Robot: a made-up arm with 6 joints. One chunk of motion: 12 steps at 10 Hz.
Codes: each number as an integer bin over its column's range. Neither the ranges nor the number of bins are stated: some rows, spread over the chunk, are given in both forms.
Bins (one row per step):
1: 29 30 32 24 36 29
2: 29 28 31 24 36 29
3: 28 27 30 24 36 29
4: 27 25 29 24 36 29
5: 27 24 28 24 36 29
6: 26 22 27 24 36 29
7: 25 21 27 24 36 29
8: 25 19 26 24 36 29
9: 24 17 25 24 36 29
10: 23 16 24 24 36 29
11: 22 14 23 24 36 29
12: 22 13 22 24 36 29
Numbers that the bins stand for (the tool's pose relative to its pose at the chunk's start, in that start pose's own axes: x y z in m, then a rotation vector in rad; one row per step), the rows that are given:
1: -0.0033 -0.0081 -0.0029 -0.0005 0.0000 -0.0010
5: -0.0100 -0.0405 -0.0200 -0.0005 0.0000 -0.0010
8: -0.0167 -0.0675 -0.0286 -0.0005 0.0000 -0.0010
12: -0.0267 -0.0998 -0.0457 -0.0005 0.0000 -0.0010
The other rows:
2: -0.0033 -0.0189 -0.0071 -0.0005 0.0000 -0.0010
3: -0.0067 -0.0243 -0.0114 -0.0005 0.0000 -0.0010
4: -0.0100 -0.0351 -0.0157 -0.0005 0.0000 -0.0010
6: -0.0133 -0.0513 -0.0243 -0.0005 0.0000 -0.0010
7: -0.0167 -0.0567 -0.0243 -0.0005 0.0000 -0.0010
9: -0.0200 -0.0783 -0.0329 -0.0005 0.0000 -0.0010
10: -0.0233 -0.0837 -0.0371 -0.0005 0.0000 -0.0010
11: -0.0267 -0.0944 -0.0414 -0.0005 0.0000 -0.0010

